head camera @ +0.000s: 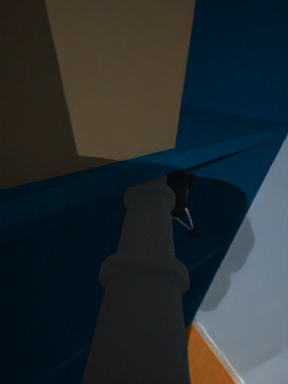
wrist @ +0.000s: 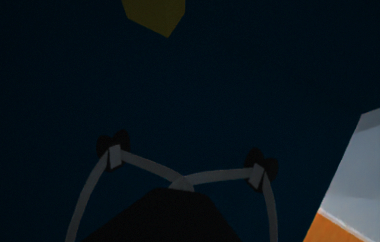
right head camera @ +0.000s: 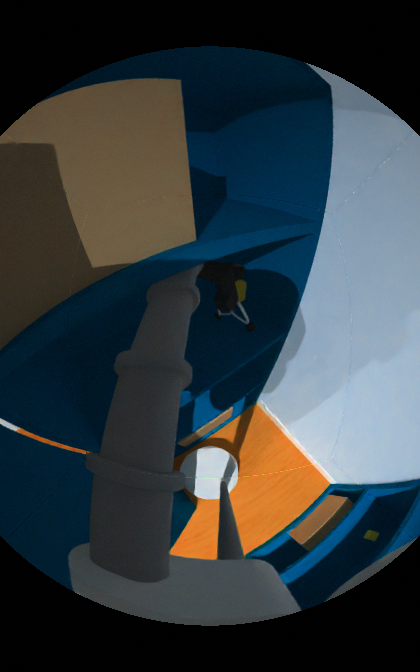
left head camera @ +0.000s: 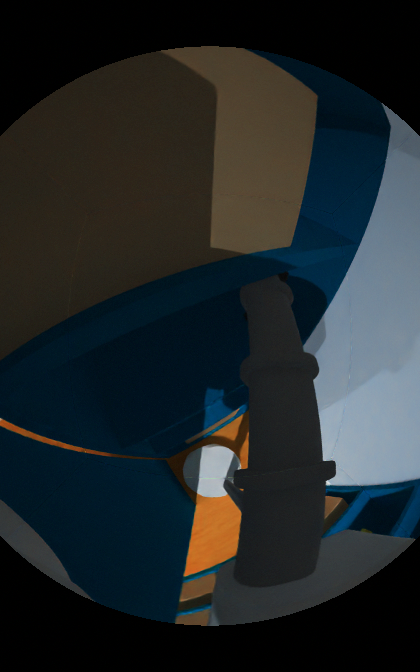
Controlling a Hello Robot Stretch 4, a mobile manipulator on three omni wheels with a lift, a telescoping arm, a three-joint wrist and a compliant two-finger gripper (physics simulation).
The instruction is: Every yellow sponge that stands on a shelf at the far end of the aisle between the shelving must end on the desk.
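Note:
A yellow sponge stands on a dark blue shelf board. It is cut off by the top edge of the wrist view, and in the right head view it shows beside the wrist body. My gripper is open, its fingertips wide apart with no sponge between them. In the wrist view a gap separates the fingertips from the sponge. A second yellow sponge is small in the shelving at the lower right. No desk can be made out.
A large cardboard box fills the shelf level above the arm. A pale wall stands to the right of the shelving. Orange floor shows below. Another cardboard box lies in the lower right shelving.

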